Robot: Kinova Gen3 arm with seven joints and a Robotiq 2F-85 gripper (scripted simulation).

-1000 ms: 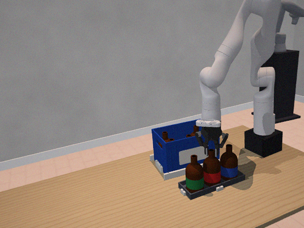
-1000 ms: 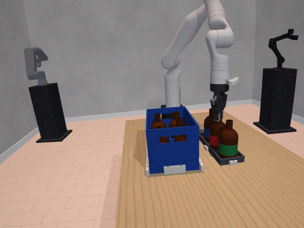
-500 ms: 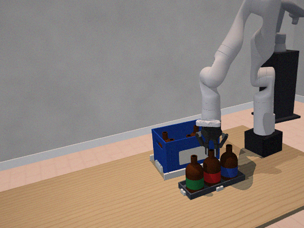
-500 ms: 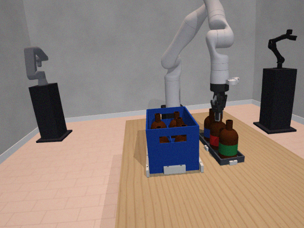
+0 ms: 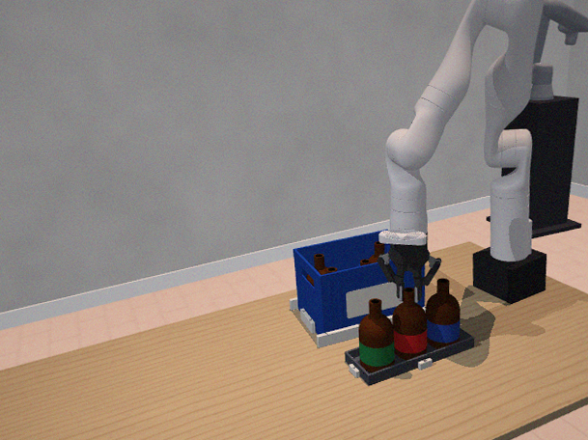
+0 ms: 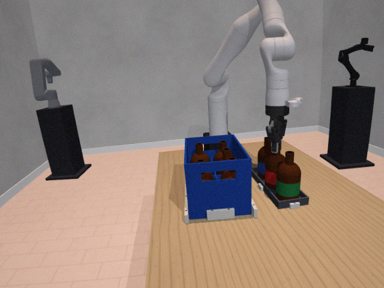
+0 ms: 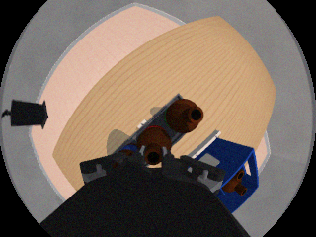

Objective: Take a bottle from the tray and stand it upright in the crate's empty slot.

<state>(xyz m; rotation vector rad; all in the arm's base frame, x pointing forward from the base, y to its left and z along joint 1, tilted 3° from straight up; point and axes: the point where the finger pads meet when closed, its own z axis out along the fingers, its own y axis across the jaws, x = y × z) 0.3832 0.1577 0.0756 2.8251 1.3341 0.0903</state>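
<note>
My hand is 70 mm above the red-banded bottle. Also, from my hand: dark tray (140 mm below); then blue crate (220 mm to the right, 70 mm below, 20 mm ahead).
</note>
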